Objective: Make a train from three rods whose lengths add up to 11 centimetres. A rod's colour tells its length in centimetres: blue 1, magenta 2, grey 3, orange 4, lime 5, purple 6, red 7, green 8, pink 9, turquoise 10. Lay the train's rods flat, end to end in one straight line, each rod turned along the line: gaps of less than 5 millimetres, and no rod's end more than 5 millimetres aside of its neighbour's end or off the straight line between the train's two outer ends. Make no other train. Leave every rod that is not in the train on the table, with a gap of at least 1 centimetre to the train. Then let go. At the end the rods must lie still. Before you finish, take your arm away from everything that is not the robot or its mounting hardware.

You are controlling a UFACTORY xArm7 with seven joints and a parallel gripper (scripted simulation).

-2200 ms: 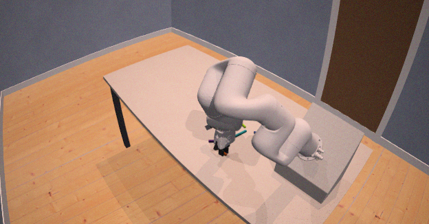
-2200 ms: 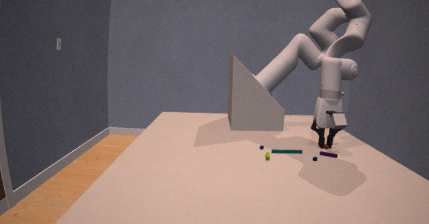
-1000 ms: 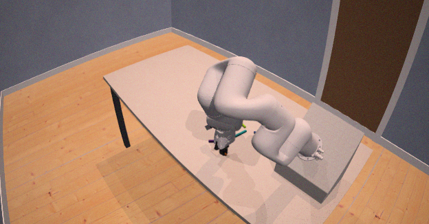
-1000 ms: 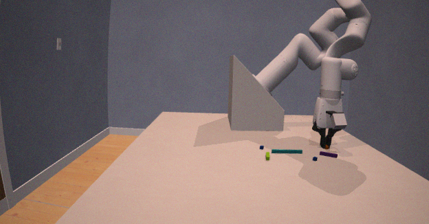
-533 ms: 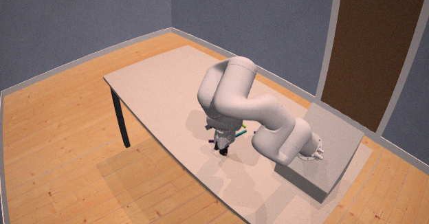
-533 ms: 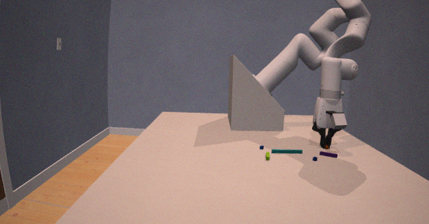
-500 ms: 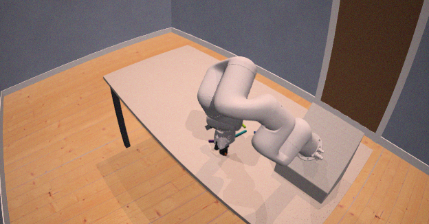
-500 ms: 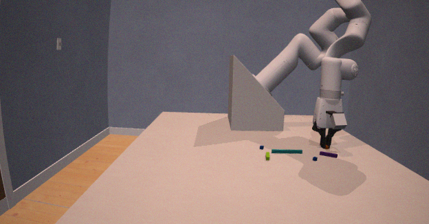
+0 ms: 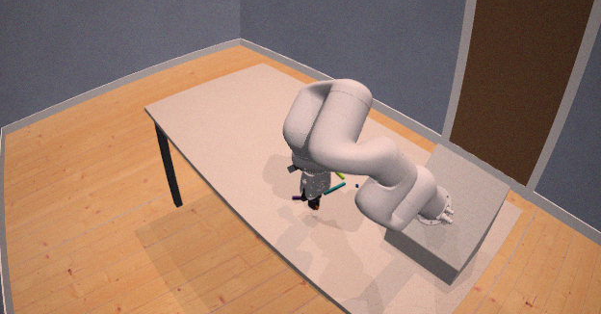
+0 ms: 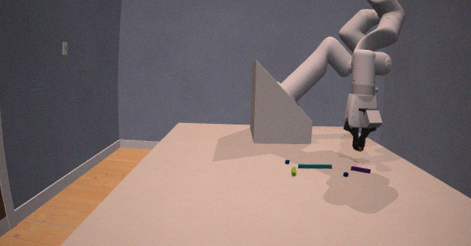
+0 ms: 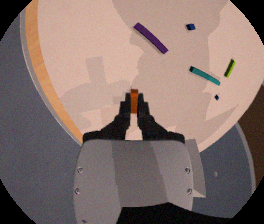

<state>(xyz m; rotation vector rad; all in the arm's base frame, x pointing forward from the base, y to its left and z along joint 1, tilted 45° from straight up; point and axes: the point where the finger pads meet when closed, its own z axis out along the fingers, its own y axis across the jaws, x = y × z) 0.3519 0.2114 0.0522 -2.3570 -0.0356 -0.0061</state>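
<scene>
Right now the lime rod is 90 mm ahead of my hand, 220 mm to the right of it and 60 mm below it. The rest, counted from my hand: turquoise rod: 50 mm ahead, 150 mm to the right, 60 mm below; orange rod: 20 mm below; purple rod: 90 mm ahead, 20 mm to the right, 60 mm below.
</scene>
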